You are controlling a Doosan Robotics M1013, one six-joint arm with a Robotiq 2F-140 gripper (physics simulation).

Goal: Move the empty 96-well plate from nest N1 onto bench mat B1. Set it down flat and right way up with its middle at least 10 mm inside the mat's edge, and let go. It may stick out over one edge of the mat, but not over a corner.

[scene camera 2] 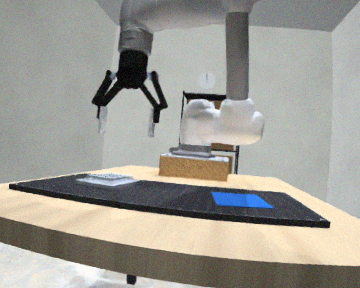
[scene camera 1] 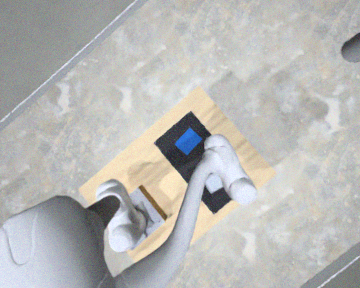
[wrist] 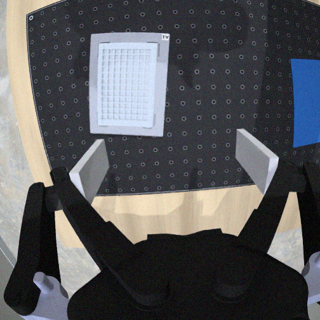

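Pixels of known places: gripper, fingertip midpoint: point(scene camera 2: 125, 135); arm's base at its link origin: point(scene camera 2: 194, 156) point(scene camera 1: 137, 218).
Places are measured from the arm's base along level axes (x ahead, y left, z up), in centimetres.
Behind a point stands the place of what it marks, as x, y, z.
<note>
The white 96-well plate point(scene camera 1: 214, 183) {58.9, -6.2, -5.9} point(scene camera 2: 110, 176) {63.4, -4.2, -5.9} point(wrist: 127, 85) sits flat in nest N1, a light grey tray point(scene camera 2: 97, 182) {68.3, -4.8, -7.2} point(wrist: 94, 95) with an A1 label at one corner. Bench mat B1 is the flat blue rectangle point(scene camera 1: 188, 141) {57.8, 29.5, -8.3} point(scene camera 2: 242, 200) {58.9, 30.7, -8.2} point(wrist: 307, 102); part of it is cut off at the right of the wrist view. My gripper point(scene camera 2: 126, 127) {65.4, 0.9, 5.5} point(wrist: 171, 147) is open and empty, high above the board. In the wrist view the plate lies beyond the fingertips, up and toward the left finger. In scene camera 1 the arm hides the gripper and part of the nest.
A black perforated board point(scene camera 1: 167, 142) {43.6, 36.8, -8.4} point(scene camera 2: 165, 197) {66.8, 13.8, -8.4} point(wrist: 215, 100) lies under nest and mat on the wooden table point(scene camera 1: 120, 175) {-1.0, 32.8, -9.7} point(scene camera 2: 125, 225) {87.2, 15.6, -9.7} point(wrist: 150, 215). The arm's base stands on a brown-sided block point(scene camera 1: 152, 202) {13.2, 4.0, -4.0} point(scene camera 2: 194, 167) {13.1, 4.4, -4.6}. A shelf unit stands behind it.
</note>
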